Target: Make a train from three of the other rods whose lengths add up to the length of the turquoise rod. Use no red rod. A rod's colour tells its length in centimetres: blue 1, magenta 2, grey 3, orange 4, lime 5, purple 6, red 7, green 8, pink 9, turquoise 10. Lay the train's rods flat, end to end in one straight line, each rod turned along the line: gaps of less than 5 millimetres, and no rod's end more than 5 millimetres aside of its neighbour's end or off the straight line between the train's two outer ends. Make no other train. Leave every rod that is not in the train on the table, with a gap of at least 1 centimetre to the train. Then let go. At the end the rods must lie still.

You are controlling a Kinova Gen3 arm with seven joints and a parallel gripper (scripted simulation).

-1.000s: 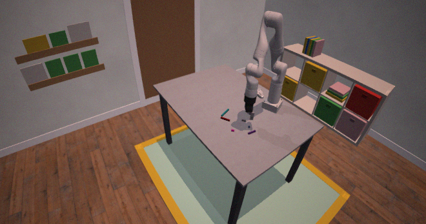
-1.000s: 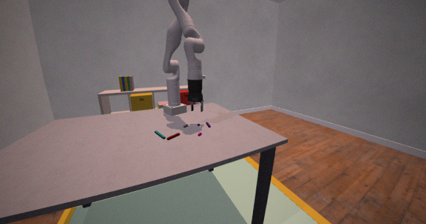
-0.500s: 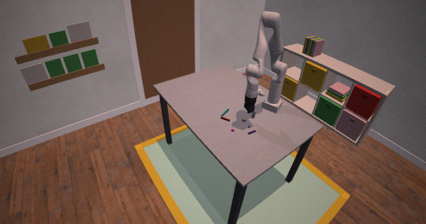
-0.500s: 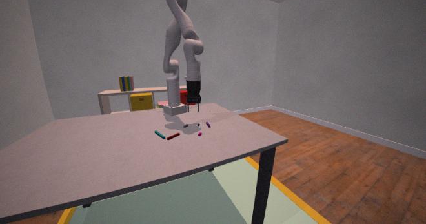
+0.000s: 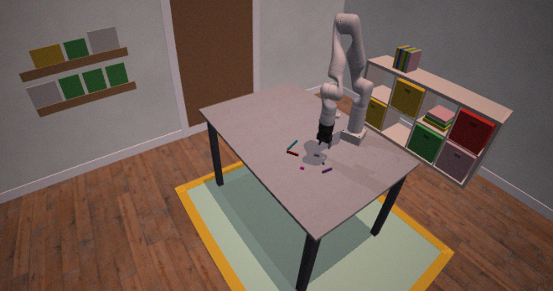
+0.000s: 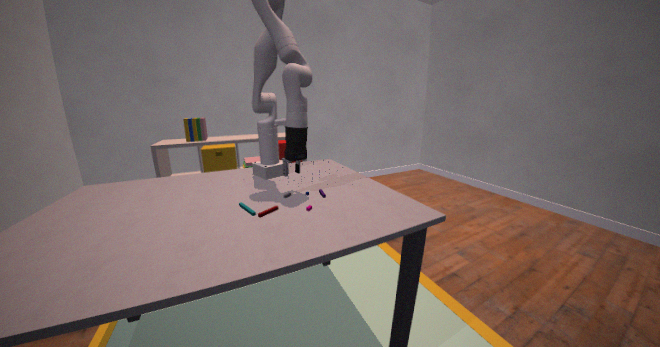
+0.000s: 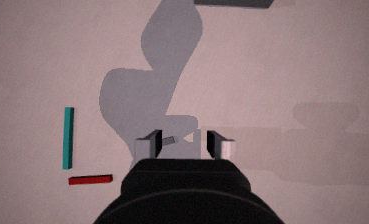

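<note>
The grey rod lies 2 cm ahead of my hand, 3 cm to the right of it and 9 cm below it. The rest, counted from my hand: blue rod (4 cm ahead, 5 cm to the left, 9 cm below); magenta rod (16 cm ahead, 1 cm to the left, 9 cm below); purple rod (6 cm ahead, 10 cm to the left, 9 cm below).
</note>
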